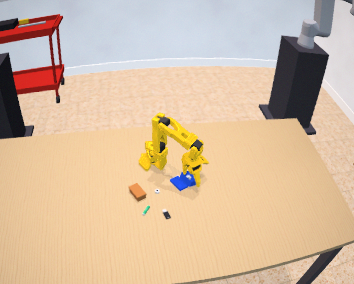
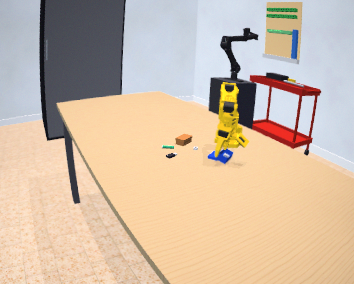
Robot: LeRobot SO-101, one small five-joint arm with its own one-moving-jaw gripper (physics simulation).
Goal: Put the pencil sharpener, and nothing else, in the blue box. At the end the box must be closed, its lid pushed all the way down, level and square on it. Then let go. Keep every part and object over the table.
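Seen in the pictures: end effector, tool point: (image 1: 184, 174) (image 2: 224, 149); arm's base, origin of the base link: (image 1: 153, 166).
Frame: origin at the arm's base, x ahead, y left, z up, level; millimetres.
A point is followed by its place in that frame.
Observation:
The blue box (image 1: 189, 183) @[x 126, y 118, z 21 mm] (image 2: 228, 158) @[x 97, y 141, z 14 mm] stands open on the table, with a flatter blue part (image 1: 179, 183) @[x 111, y 84, z 10 mm] (image 2: 213, 156) @[x 128, y 95, z 9 mm], apparently its lid, low against its side. A small light thing (image 1: 188, 176) @[x 84, y 122, z 15 mm] (image 2: 226, 155) @[x 90, y 120, z 16 mm] shows inside the box; it is too small to tell whether it is the pencil sharpener. My gripper (image 1: 192, 178) (image 2: 223, 151) @[x 88, y 107, z 34 mm] points down at the box, open, with nothing between its jaws. One jaw reaches down close to the box's side, and the jaws hide part of the box. Whether they touch it, I cannot tell.
An orange-brown block (image 1: 137, 192) @[x 152, y -76, z 25 mm] (image 2: 183, 140) @[x 161, y -48, z 23 mm], a small white piece with a dark spot (image 1: 157, 191) @[x 140, y -2, z 8 mm] (image 2: 195, 148) @[x 140, y 3, z 7 mm], a green stick-like thing (image 1: 146, 210) @[x 225, y -53, z 8 mm] (image 2: 168, 147) @[x 224, y -48, z 6 mm] and a black-and-white piece (image 1: 166, 214) @[x 250, y 14, z 7 mm] (image 2: 171, 155) @[x 251, y 22, z 7 mm] lie apart from the box on the wooden table (image 1: 240, 210) @[x 269, y 283, z 0 mm] (image 2: 210, 215) @[x 337, y 364, z 0 mm].

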